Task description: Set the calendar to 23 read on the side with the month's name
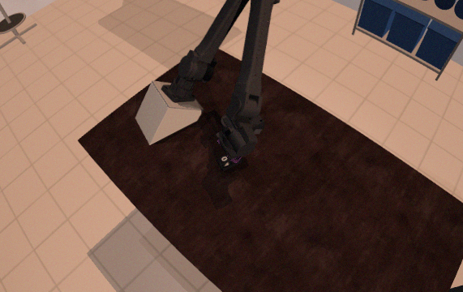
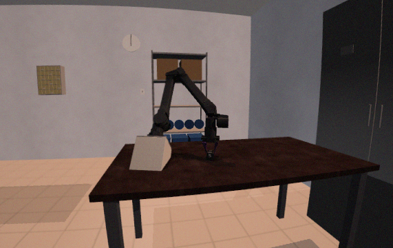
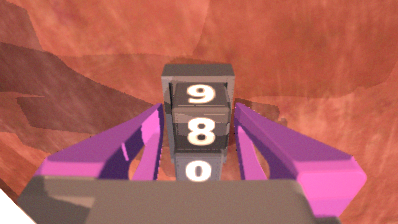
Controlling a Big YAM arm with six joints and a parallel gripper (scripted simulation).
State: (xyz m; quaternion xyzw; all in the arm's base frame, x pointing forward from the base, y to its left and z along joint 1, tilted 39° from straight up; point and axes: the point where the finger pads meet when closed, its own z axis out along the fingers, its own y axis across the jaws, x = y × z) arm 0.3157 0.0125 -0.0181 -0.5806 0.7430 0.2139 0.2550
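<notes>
My hand is 2 cm to the left of the dark tray and 2 cm above it.
</notes>
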